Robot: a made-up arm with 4 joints.
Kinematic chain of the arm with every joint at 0, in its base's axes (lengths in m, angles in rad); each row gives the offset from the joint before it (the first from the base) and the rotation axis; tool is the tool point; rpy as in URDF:
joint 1: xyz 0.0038 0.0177 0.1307 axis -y
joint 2: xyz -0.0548 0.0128 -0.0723 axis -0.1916 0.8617 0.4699
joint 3: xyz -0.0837 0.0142 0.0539 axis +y
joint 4: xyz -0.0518 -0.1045 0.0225 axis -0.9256 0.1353 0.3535
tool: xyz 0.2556 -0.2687 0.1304 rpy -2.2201 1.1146 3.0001
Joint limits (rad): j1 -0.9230..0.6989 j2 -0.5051..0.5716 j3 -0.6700..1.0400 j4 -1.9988..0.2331
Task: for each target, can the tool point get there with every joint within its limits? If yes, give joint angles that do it. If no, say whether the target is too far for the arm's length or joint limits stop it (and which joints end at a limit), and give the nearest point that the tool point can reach.
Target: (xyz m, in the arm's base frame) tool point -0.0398 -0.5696 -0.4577
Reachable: no: too far | nearest point -0.0276 -0.3212 -0.2588 | short by 0.318 m
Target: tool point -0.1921 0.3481 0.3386
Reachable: no: joint limits stop it (at a limit: joint 1, joint 2, joint 3, joint 4) | nearest point -0.5133 -0.0817 0.1784 | short by 0.560 m
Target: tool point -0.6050 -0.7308 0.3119
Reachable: no: too far | nearest point -0.3442 -0.3434 0.2253 | short by 0.475 m
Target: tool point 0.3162 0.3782 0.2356
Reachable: no: joint limits stop it (at a limit: joint 2, joint 4) | nearest point 0.2688 -0.1856 0.2197 | short by 0.566 m
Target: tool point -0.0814 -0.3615 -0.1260
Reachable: yes | joints 0.3457 0.2094 0.4059 -1.3761
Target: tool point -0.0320 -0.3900 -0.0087
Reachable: yes | joints 0.0508 -0.2159 -0.3643 -1.0727
